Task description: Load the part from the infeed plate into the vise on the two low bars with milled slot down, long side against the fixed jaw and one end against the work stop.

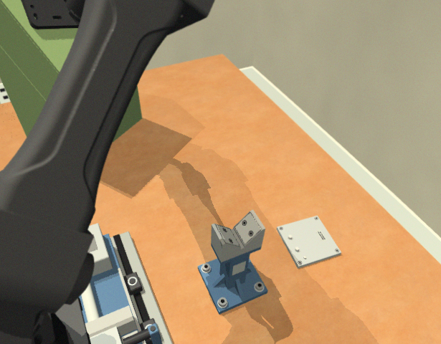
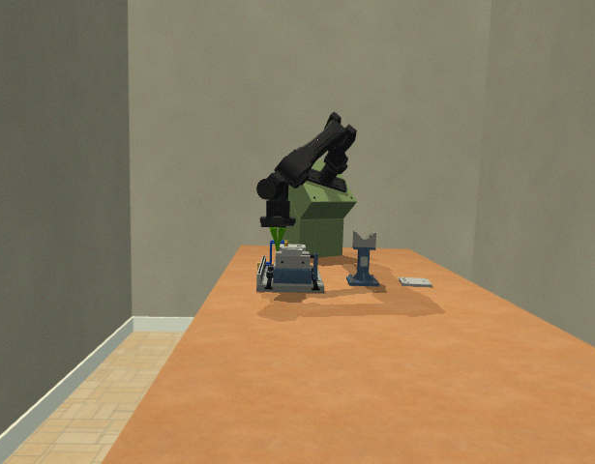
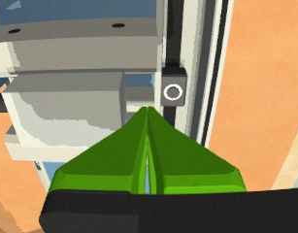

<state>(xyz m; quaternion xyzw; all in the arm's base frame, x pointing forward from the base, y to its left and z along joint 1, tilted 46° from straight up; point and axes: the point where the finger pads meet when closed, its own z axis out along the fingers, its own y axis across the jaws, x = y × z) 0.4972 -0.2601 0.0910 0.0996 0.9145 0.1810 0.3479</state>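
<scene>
Right now my hand is 40 mm to the right of the grey part and 20 mm above it. From my hand the other things lie so: fixed jaw: 40 mm to the left, 30 mm below, 30 mm ahead; moving jaw: 50 mm to the left, 30 mm below, 30 mm behind; work stop: 90 mm to the left, 20 mm below, 10 mm ahead.
</scene>
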